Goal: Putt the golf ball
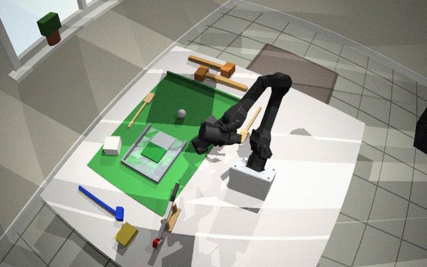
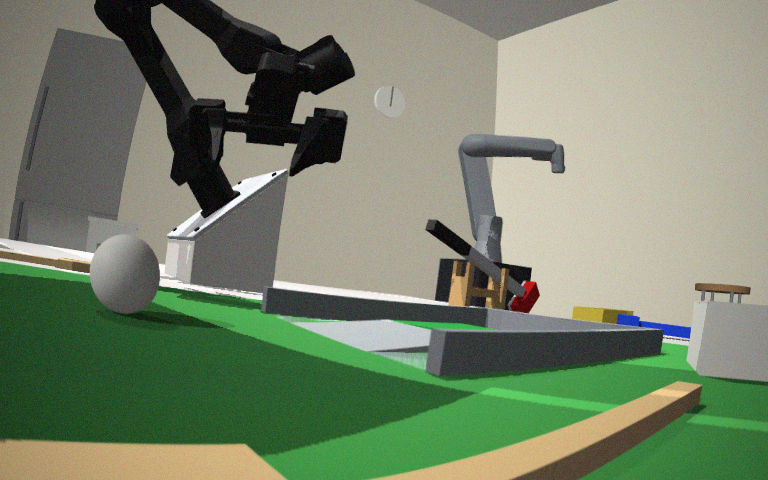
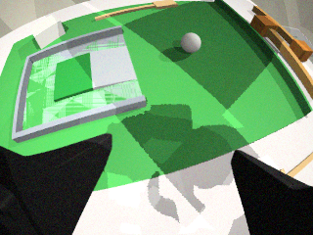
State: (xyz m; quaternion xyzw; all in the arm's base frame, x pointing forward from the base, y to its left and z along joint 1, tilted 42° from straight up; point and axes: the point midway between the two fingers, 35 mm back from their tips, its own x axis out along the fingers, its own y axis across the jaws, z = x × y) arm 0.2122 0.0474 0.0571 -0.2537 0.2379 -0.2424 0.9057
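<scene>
The wooden stand lies 7 cm behind my gripper tip, 36 cm to the left of it and 10 cm below it. The rest, counted from my gripper tip: white block (39 cm ahead, 24 cm to the left, 11 cm below); then yellow block (3 cm ahead, 54 cm to the left, 12 cm below); then white golf ball (23 cm ahead, 11 cm to the right, 11 cm below).
</scene>
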